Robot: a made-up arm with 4 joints.
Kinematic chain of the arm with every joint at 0, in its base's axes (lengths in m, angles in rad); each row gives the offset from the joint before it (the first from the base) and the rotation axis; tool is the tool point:
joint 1: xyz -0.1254 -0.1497 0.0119 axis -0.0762 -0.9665 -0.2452
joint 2: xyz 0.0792 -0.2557 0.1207 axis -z
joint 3: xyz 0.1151 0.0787 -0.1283 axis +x
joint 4: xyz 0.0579 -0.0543 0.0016 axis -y
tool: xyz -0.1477 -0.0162 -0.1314
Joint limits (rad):
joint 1: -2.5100..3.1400
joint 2: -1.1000..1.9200
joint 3: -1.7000..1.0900
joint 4: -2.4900..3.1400
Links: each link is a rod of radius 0.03 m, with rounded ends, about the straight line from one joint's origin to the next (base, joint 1, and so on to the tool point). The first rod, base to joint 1, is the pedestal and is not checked.
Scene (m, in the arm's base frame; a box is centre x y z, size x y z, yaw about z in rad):
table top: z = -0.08
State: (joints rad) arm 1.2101 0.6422 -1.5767 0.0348
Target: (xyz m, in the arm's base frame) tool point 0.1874 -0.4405 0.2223
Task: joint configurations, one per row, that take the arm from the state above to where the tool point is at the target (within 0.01 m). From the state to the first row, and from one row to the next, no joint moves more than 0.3 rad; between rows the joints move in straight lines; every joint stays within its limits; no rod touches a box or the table.
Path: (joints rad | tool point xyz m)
1: 1.0676 0.5080 -1.5972 0.2894 | -0.2264 -0.5060 0.1097
2: 0.9251 0.3739 -1.6178 0.5441 | -0.1800 -0.5481 0.1585
3: 0.7827 0.2397 -1.6384 0.7987 | -0.1045 -0.5682 0.2066
4: 0.6402 0.1056 -1.6589 1.0534 | -0.0072 -0.5582 0.2393
5: 0.4977 -0.0286 -1.6794 1.3080 | 0.0966 -0.5148 0.2457
6: 0.3552 -0.1627 -1.7000 1.5627 | 0.1874 -0.4405 0.2223

